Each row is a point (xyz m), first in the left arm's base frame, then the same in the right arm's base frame.
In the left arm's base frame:
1: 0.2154 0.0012 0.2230
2: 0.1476 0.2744 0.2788
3: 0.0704 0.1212 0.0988
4: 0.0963 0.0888 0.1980
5: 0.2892 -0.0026 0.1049
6: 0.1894 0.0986 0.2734
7: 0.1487 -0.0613 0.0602
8: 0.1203 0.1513 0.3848
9: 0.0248 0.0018 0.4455
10: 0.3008 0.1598 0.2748
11: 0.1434 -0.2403 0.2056
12: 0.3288 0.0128 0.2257
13: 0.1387 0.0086 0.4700
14: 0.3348 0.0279 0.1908
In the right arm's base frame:
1: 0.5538 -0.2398 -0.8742
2: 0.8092 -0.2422 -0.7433
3: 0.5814 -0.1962 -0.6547
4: 0.6018 -0.2654 -0.7345
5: 0.5078 -0.1084 -0.8786
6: 0.6584 -0.2648 -0.8405
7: 0.4151 -0.1742 -0.7678
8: 0.7451 -0.3742 -0.8182
9: 0.6271 -0.5196 -0.8275
10: 0.7294 -0.1826 -0.9067
11: 0.3231 -0.3393 -0.9001
12: 0.5821 -0.1719 -0.9614
13: 0.6611 -0.4693 -0.9272
14: 0.5804 -0.1376 -0.9439

